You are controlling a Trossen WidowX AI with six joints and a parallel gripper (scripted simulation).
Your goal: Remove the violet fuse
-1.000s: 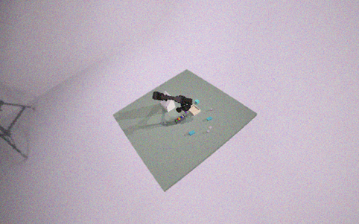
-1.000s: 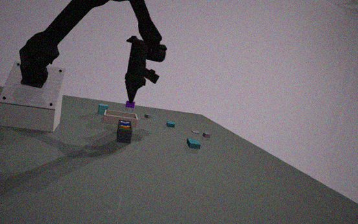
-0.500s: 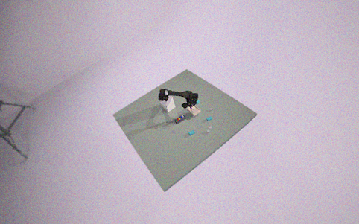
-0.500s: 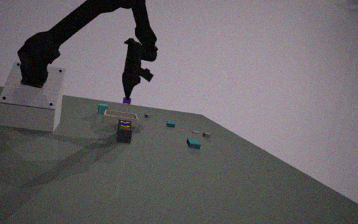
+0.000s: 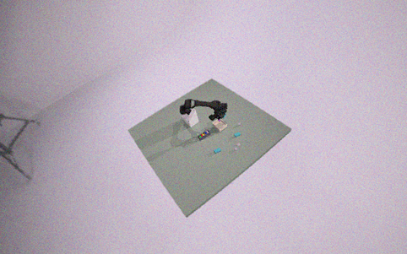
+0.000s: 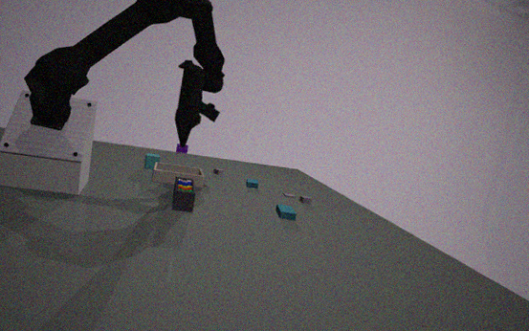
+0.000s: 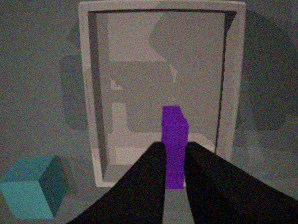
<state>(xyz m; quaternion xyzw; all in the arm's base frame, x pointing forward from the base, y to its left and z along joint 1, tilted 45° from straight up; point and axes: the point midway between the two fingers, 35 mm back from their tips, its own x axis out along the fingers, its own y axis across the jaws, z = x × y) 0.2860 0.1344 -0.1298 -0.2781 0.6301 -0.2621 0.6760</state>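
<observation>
My gripper tip is now 1 cm above the violet fuse. Also, from my gripper tip: beige tray: 9 cm below; white fuse: 1 cm ahead, 16 cm to the right, 7 cm below; blue fuse: 1 cm ahead, 18 cm to the right, 7 cm below.
</observation>
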